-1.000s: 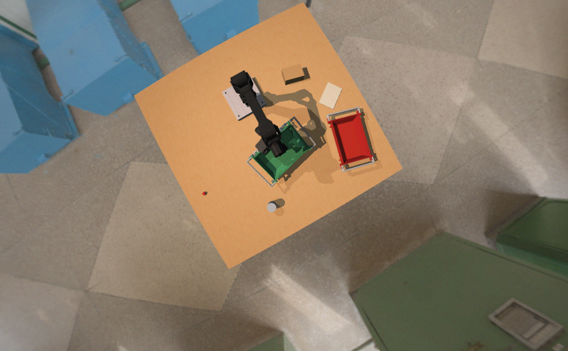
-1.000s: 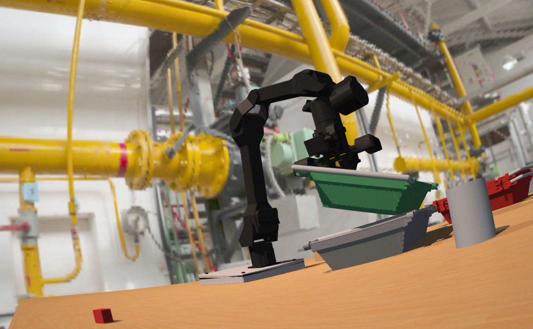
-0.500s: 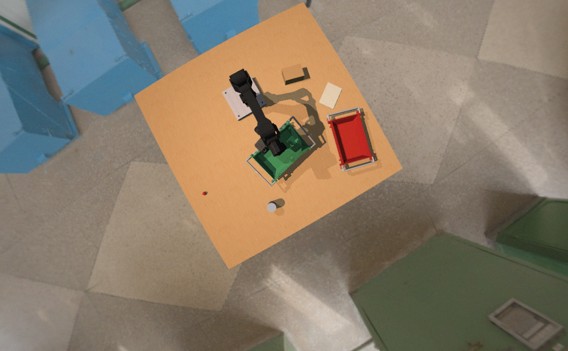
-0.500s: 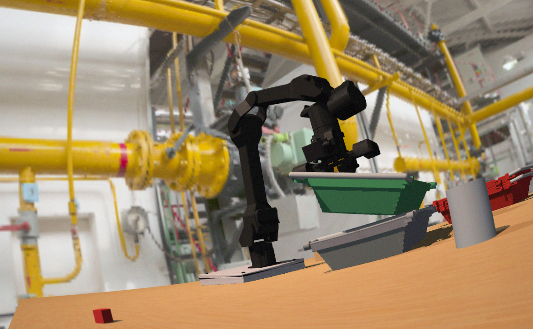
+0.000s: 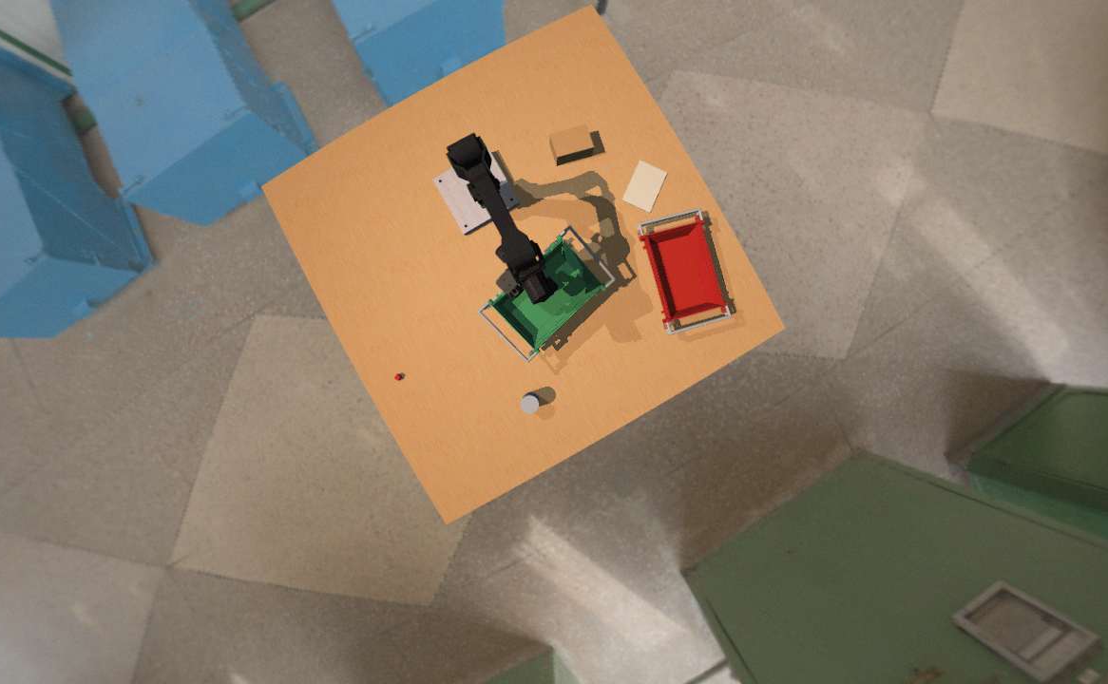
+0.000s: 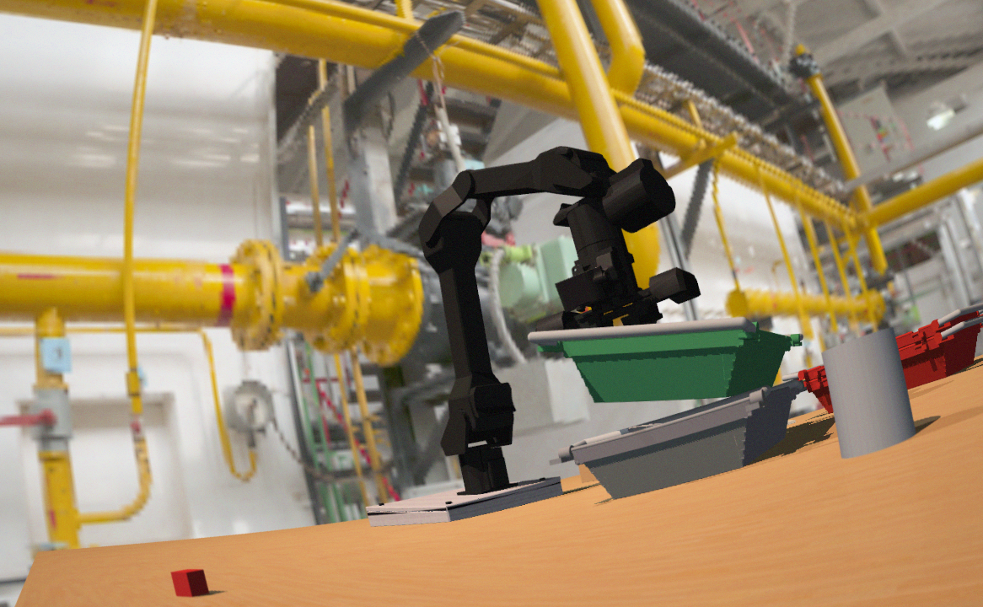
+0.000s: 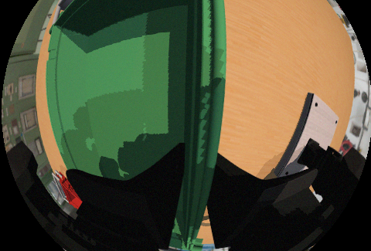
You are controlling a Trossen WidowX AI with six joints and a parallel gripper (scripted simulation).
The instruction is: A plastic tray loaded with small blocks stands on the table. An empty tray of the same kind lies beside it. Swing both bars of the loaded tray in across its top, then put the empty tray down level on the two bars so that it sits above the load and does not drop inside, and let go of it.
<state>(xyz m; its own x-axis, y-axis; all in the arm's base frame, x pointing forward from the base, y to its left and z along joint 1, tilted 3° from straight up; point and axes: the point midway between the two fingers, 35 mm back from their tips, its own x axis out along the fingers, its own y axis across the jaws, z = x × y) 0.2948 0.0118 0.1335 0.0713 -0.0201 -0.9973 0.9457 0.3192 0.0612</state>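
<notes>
The green tray lies 8 cm ahead of my gripper tip, 3 cm to the left of it and 1 cm above it. The rest, counted from my gripper tip: cardboard box: 34 cm behind, 30 cm to the left, 8 cm below; grey cylinder: 34 cm ahead, 16 cm to the right, 8 cm below; beige card: 47 cm to the left, 13 cm behind, 11 cm below.
</notes>
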